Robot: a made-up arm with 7 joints. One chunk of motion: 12 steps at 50 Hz.
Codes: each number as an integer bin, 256 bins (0 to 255) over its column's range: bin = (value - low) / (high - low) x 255, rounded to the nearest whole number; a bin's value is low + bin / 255 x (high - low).
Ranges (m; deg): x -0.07..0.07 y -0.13..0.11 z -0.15..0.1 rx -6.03..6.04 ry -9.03..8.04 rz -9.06..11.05
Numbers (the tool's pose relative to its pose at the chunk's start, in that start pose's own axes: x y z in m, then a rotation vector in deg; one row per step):
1: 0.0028 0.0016 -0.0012 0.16 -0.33 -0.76
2: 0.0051 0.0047 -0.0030 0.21 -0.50 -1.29
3: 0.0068 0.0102 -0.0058 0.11 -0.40 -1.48
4: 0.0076 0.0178 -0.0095 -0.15 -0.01 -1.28
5: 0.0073 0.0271 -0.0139 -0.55 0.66 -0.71
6: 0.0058 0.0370 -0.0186 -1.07 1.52 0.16
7: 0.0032 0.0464 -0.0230 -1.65 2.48 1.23
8: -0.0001 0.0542 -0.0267 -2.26 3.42 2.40
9: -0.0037 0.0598 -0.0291 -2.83 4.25 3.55
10: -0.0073 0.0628 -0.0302 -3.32 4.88 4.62
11: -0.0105 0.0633 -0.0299 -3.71 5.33 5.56
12: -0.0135 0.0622 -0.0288 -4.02 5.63 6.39
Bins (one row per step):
1: 133 140 152 131 130 105
2: 137 143 150 132 127 99
3: 140 149 147 130 129 96
4: 141 157 143 124 135 99
5: 141 167 139 116 145 106
6: 138 177 134 105 158 117
7: 133 187 130 93 172 130
8: 127 196 126 80 186 145
9: 121 202 123 68 198 160
10: 114 205 122 57 208 173
11: 108 205 123 49 215 185
12: 103 204 124 42 219 196

